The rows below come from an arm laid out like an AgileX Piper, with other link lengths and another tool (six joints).
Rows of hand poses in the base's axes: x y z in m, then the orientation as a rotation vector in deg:
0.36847 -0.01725 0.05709 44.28 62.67 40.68
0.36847 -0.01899 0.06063 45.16 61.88 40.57
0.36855 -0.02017 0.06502 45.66 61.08 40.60
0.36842 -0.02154 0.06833 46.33 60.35 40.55
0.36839 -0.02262 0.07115 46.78 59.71 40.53
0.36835 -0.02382 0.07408 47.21 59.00 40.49
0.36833 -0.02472 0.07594 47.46 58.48 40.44
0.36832 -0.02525 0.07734 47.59 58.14 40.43
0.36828 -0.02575 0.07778 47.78 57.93 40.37
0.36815 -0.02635 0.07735 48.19 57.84 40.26
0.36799 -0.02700 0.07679 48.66 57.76 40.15
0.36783 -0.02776 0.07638 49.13 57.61 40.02
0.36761 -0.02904 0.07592 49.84 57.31 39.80
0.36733 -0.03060 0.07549 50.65 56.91 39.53
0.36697 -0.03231 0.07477 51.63 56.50 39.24
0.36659 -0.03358 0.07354 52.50 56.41 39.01
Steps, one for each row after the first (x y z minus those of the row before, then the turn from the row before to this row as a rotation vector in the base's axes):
0.00000 -0.00174 0.00354 0.73 -0.27 -0.75
0.00008 -0.00118 0.00439 0.53 -0.46 -0.51
-0.00013 -0.00137 0.00331 0.60 -0.31 -0.60
-0.00003 -0.00108 0.00282 0.44 -0.34 -0.46
-0.00004 -0.00120 0.00293 0.43 -0.40 -0.49
-0.00002 -0.00090 0.00186 0.25 -0.31 -0.36
-0.00001 -0.00053 0.00140 0.15 -0.22 -0.20
-0.00004 -0.00050 0.00044 0.15 -0.08 -0.20
-0.00013 -0.00060 -0.00043 0.28 0.12 -0.26
-0.00016 -0.00065 -0.00056 0.32 0.16 -0.27
-0.00016 -0.00076 -0.00041 0.32 0.11 -0.32
-0.00022 -0.00128 -0.00046 0.49 0.11 -0.53
-0.00028 -0.00156 -0.00043 0.56 0.08 -0.65
-0.00036 -0.00171 -0.00072 0.69 0.15 -0.72
-0.00038 -0.00127 -0.00123 0.58 0.35 -0.48

